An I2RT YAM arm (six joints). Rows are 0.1 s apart.
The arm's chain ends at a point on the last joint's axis. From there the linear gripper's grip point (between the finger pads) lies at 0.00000 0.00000 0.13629 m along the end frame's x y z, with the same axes.
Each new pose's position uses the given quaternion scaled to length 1; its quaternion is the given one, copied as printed.
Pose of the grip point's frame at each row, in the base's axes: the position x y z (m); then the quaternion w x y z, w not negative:
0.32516 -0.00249 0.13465 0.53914 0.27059 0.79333 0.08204
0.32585 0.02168 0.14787 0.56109 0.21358 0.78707 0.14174
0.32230 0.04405 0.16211 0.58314 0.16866 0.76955 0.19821
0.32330 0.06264 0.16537 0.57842 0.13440 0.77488 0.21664
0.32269 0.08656 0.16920 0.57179 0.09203 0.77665 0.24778
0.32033 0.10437 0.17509 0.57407 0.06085 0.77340 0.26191
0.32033 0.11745 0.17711 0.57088 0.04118 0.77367 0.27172
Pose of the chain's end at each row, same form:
0.20252 0.01953 0.18987 0.53914 0.27059 0.79333 0.08204
0.19722 0.02394 0.19287 0.56109 0.21358 0.78707 0.14174
0.19086 0.02928 0.19500 0.58314 0.16866 0.76955 0.19821
0.19319 0.03807 0.19767 0.57842 0.13440 0.77488 0.21664
0.19543 0.04845 0.19964 0.57179 0.09203 0.77665 0.24778
0.19496 0.05868 0.20285 0.57407 0.06085 0.77340 0.26191
0.19689 0.06656 0.20444 0.57088 0.04118 0.77367 0.27172

